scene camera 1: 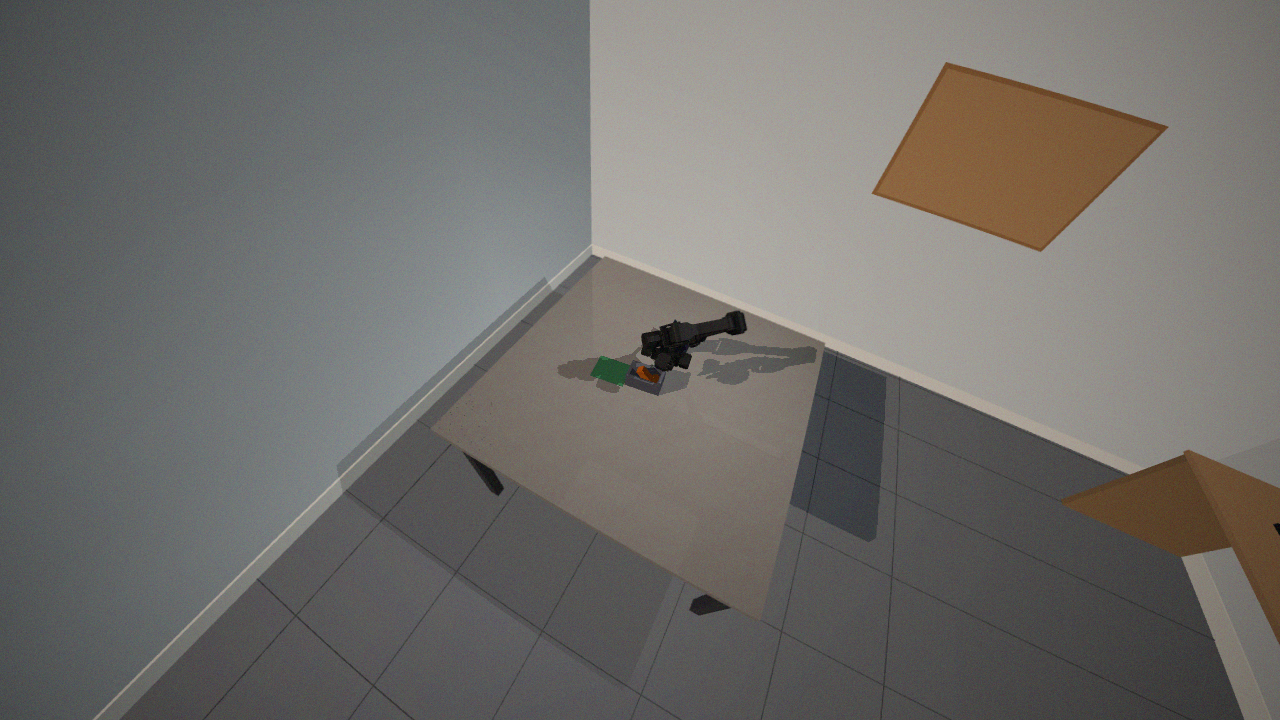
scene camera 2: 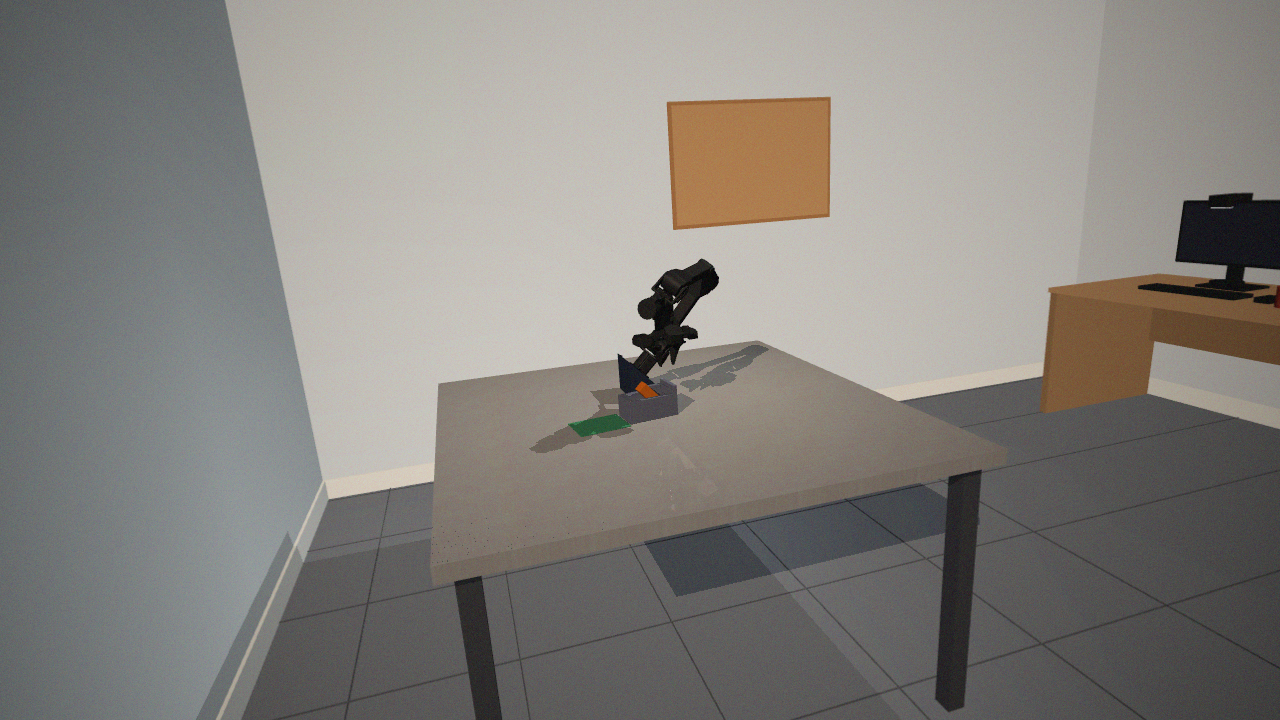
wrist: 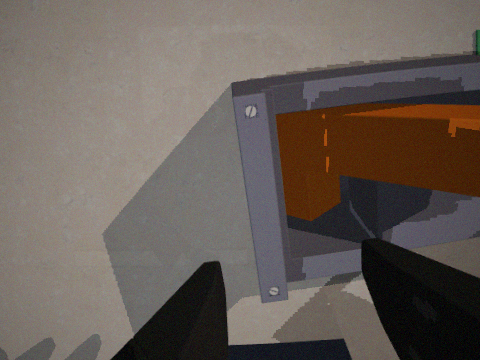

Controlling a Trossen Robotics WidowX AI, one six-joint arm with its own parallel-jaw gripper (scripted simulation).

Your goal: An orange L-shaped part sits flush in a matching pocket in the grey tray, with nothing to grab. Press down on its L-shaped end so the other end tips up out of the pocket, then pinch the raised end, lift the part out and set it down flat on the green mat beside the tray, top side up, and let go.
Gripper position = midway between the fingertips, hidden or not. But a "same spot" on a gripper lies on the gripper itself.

My gripper shows in scene camera 1, in scene camera 2 and in the wrist view (292, 266). The same spot on my gripper: (scene camera 1: 665, 359) is (scene camera 2: 675, 328).
